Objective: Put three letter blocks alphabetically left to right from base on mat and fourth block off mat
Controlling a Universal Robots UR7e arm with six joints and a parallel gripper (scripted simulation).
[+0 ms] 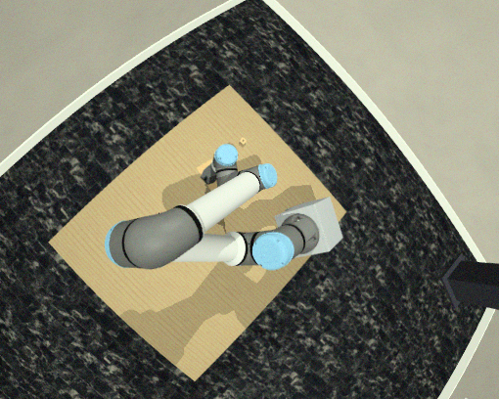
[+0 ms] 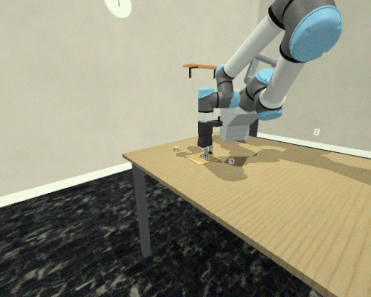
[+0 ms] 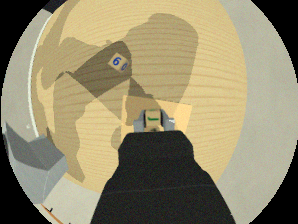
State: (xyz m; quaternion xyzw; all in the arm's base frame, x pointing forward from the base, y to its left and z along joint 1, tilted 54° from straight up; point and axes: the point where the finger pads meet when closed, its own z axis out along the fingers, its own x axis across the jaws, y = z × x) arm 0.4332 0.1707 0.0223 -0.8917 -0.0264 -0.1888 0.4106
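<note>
Now: the mat 1 cm ahead of my hand, 4 cm to the right of it and 3 cm below it.
</note>
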